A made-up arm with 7 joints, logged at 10 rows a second.
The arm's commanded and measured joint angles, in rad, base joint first. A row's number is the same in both.
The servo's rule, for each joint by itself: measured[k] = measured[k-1] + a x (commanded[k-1-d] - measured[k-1]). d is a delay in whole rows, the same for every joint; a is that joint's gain. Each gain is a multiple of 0.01, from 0.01 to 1. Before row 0 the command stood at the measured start. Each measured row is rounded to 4 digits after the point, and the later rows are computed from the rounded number. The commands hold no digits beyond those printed.
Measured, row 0:
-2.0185 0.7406 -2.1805 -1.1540 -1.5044 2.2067 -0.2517
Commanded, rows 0 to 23:
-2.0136 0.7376 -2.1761 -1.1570 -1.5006 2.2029 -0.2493
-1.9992 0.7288 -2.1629 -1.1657 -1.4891 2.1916 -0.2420
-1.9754 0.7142 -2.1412 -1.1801 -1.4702 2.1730 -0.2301
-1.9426 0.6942 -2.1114 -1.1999 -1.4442 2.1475 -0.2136
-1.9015 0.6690 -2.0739 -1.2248 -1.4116 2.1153 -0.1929
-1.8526 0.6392 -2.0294 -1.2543 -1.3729 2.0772 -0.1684
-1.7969 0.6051 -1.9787 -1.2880 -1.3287 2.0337 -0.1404
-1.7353 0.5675 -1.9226 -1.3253 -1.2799 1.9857 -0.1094
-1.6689 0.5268 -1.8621 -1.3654 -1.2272 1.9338 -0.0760
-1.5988 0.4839 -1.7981 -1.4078 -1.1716 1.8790 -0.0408
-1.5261 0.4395 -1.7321 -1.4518 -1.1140 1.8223 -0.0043
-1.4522 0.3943 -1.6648 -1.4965 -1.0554 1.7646 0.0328
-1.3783 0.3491 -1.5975 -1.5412 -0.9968 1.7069 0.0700
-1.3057 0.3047 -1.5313 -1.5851 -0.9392 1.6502 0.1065
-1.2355 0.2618 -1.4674 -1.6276 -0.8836 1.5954 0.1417
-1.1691 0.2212 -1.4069 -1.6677 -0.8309 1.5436 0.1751
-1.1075 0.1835 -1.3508 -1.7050 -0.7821 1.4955 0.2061
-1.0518 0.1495 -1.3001 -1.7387 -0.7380 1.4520 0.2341
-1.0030 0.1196 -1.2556 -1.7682 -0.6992 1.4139 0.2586
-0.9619 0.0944 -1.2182 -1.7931 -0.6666 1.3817 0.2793
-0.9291 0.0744 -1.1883 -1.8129 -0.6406 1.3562 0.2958
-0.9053 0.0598 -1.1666 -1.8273 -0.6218 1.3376 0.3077
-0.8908 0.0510 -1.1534 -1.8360 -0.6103 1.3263 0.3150
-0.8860 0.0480 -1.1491 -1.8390 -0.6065 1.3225 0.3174
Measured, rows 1 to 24:
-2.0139 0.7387 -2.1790 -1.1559 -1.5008 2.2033 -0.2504
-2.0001 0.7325 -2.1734 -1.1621 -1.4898 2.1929 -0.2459
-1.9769 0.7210 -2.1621 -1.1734 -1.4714 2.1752 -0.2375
-1.9447 0.7041 -2.1444 -1.1901 -1.4458 2.1505 -0.2248
-1.9041 0.6820 -2.1197 -1.2120 -1.4137 2.1192 -0.2079
-1.8557 0.6550 -2.0881 -1.2386 -1.3753 2.0818 -0.1870
-1.8004 0.6236 -2.0498 -1.2697 -1.3315 2.0390 -0.1623
-1.7392 0.5883 -2.0053 -1.3047 -1.2830 1.9916 -0.1343
-1.6731 0.5496 -1.9552 -1.3429 -1.2305 1.9402 -0.1034
-1.6033 0.5082 -1.9002 -1.3838 -1.1751 1.8857 -0.0702
-1.5307 0.4649 -1.8414 -1.4266 -1.1177 1.8293 -0.0353
-1.4569 0.4204 -1.7796 -1.4706 -1.0591 1.7717 0.0008
-1.3830 0.3755 -1.7159 -1.5151 -1.0005 1.7140 0.0375
-1.3103 0.3309 -1.6513 -1.5592 -0.9429 1.6572 0.0741
-1.2400 0.2874 -1.5869 -1.6023 -0.8872 1.6022 0.1099
-1.1734 0.2457 -1.5239 -1.6435 -0.8343 1.5500 0.1445
-1.1115 0.2065 -1.4633 -1.6822 -0.7852 1.5015 0.1771
-1.0554 0.1706 -1.4062 -1.7178 -0.7408 1.4574 0.2073
-1.0061 0.1385 -1.3535 -1.7496 -0.7017 1.4187 0.2345
-0.9646 0.1107 -1.3061 -1.7770 -0.6687 1.3858 0.2582
-0.9312 0.0878 -1.2649 -1.7996 -0.6423 1.3595 0.2781
-0.9069 0.0702 -1.2305 -1.8171 -0.6230 1.3400 0.2938
-0.8918 0.0581 -1.2035 -1.8290 -0.6111 1.3278 0.3050
-0.8863 0.0517 -1.1845 -1.8353 -0.6068 1.3231 0.3116
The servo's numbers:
d 0
a 0.94 0.63 0.35 0.63 0.94 0.89 0.53

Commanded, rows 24 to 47:
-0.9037 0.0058 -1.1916 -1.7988 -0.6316 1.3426 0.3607
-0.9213 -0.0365 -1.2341 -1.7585 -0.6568 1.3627 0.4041
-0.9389 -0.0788 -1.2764 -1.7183 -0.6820 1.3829 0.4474
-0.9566 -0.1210 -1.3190 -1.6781 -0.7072 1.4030 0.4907
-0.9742 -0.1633 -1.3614 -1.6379 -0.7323 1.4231 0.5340
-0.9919 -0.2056 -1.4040 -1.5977 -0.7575 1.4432 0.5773
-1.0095 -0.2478 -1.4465 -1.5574 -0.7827 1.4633 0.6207
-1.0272 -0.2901 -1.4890 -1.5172 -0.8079 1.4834 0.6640
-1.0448 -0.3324 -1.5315 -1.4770 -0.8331 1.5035 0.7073
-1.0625 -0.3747 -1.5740 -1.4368 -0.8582 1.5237 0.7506
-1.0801 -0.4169 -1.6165 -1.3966 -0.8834 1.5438 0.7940
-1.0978 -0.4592 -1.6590 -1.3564 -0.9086 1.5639 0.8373
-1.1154 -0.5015 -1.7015 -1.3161 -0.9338 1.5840 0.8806
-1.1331 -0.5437 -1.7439 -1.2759 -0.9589 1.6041 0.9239
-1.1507 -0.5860 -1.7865 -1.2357 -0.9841 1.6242 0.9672
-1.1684 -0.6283 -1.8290 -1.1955 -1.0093 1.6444 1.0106
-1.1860 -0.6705 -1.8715 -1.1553 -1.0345 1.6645 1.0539
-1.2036 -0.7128 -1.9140 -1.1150 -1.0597 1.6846 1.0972
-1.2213 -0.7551 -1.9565 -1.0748 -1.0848 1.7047 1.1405
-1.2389 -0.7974 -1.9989 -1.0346 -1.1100 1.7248 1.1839
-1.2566 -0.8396 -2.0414 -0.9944 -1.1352 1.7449 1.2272
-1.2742 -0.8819 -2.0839 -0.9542 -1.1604 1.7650 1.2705
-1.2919 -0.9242 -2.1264 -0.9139 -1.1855 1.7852 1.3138
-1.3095 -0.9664 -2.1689 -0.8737 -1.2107 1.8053 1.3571
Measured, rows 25 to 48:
-0.9027 0.0228 -1.1870 -1.8123 -0.6301 1.3405 0.3376
-0.9202 -0.0146 -1.2035 -1.7784 -0.6552 1.3603 0.3728
-0.9378 -0.0550 -1.2290 -1.7405 -0.6804 1.3804 0.4123
-0.9555 -0.0966 -1.2605 -1.7012 -0.7056 1.4005 0.4539
-0.9731 -0.1386 -1.2958 -1.6613 -0.7307 1.4206 0.4964
-0.9908 -0.1808 -1.3337 -1.6212 -0.7559 1.4407 0.5393
-1.0084 -0.2230 -1.3732 -1.5810 -0.7811 1.4608 0.5824
-1.0261 -0.2653 -1.4137 -1.5408 -0.8063 1.4809 0.6256
-1.0437 -0.3076 -1.4549 -1.5006 -0.8315 1.5010 0.6689
-1.0614 -0.3499 -1.4966 -1.4604 -0.8566 1.5212 0.7122
-1.0790 -0.3921 -1.5386 -1.4202 -0.8818 1.5413 0.7556
-1.0967 -0.4344 -1.5807 -1.3800 -0.9070 1.5614 0.7989
-1.1143 -0.4767 -1.6230 -1.3397 -0.9322 1.5815 0.8422
-1.1320 -0.5189 -1.6653 -1.2995 -0.9573 1.6016 0.8855
-1.1496 -0.5612 -1.7077 -1.2593 -0.9825 1.6217 0.9288
-1.1673 -0.6035 -1.7502 -1.2191 -1.0077 1.6419 0.9722
-1.1849 -0.6457 -1.7927 -1.1789 -1.0329 1.6620 1.0155
-1.2025 -0.6880 -1.8352 -1.1386 -1.0581 1.6821 1.0588
-1.2202 -0.7303 -1.8777 -1.0984 -1.0832 1.7022 1.1021
-1.2378 -0.7726 -1.9201 -1.0582 -1.1084 1.7223 1.1455
-1.2555 -0.8148 -1.9626 -1.0180 -1.1336 1.7424 1.1888
-1.2731 -0.8571 -2.0051 -0.9778 -1.1588 1.7625 1.2321
-1.2908 -0.8994 -2.0476 -0.9375 -1.1839 1.7827 1.2754
-1.3084 -0.9416 -2.0901 -0.8973 -1.2091 1.8028 1.3187

